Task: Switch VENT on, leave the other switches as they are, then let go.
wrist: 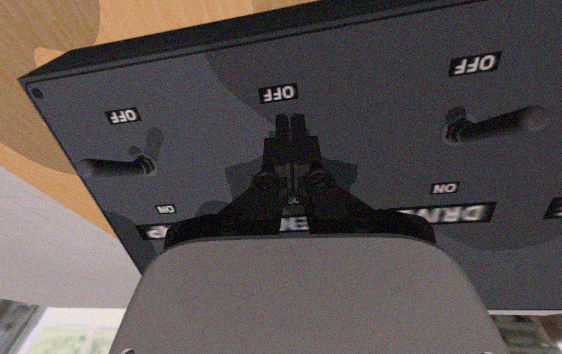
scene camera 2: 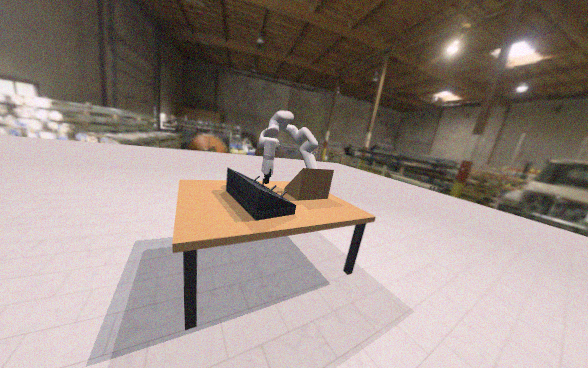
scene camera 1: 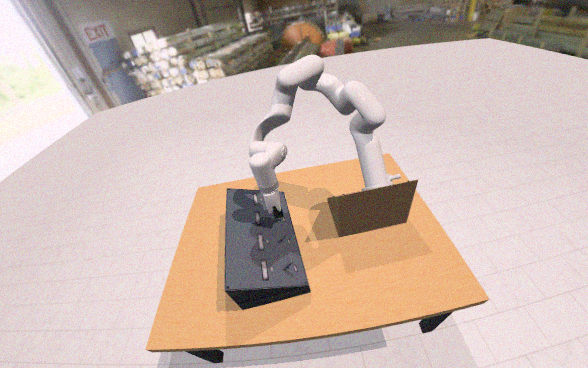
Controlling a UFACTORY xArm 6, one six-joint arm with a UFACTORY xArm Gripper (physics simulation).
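Places are measured from the arm's base along level axes (x ahead, y left, z up), in centimetres.
Pixels of known places: gripper, fingertip midpoint: (wrist: 290, 134) (scene camera 2: 266, 183) (scene camera 1: 280, 216); arm's base at its link origin: (scene camera 2: 315, 175) (scene camera 1: 377, 187).
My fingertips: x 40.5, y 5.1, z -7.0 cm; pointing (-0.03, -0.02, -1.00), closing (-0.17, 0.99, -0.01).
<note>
Ahead of a thing's pixels: the offset from my fingertips to its top centre. "spot": to the spot under its first point. Level surfaces: height alone.
A dark sloped switch panel (scene camera 1: 240, 265) (scene camera 2: 255, 200) (wrist: 200, 90) stands on the table. The VENT label {dx +9.0, dy +1.7, dz +1.9 cm} (wrist: 294, 223) is partly covered by my gripper (scene camera 1: 278, 214) (scene camera 2: 266, 180) (wrist: 290, 134). The gripper is shut and empty, low over the panel in the VENT column, its tips just below that column's OFF label {spot: dx -0.9, dy -0.9, dz -3.1 cm} (wrist: 278, 93). The VENT lever is hidden behind the gripper in the wrist view, so its position cannot be told. The DRIVE lever {dx -2.1, dy +11.2, dz +2.4 cm} (wrist: 500, 126) is at the right in the wrist view; another lever {dx +4.1, dy -12.0, dz +2.4 cm} (wrist: 110, 167) is at the left, its name label partly covered.
The panel stands on a wooden table {dz -10.5 cm} (scene camera 1: 360, 310) (scene camera 2: 210, 230). A brown upright board (scene camera 1: 375, 210) (scene camera 2: 316, 185) stands between the panel and the arm's base, at the right in both scene views. A fourth lever (scene camera 1: 289, 269) is at the panel's near end in scene camera 1.
</note>
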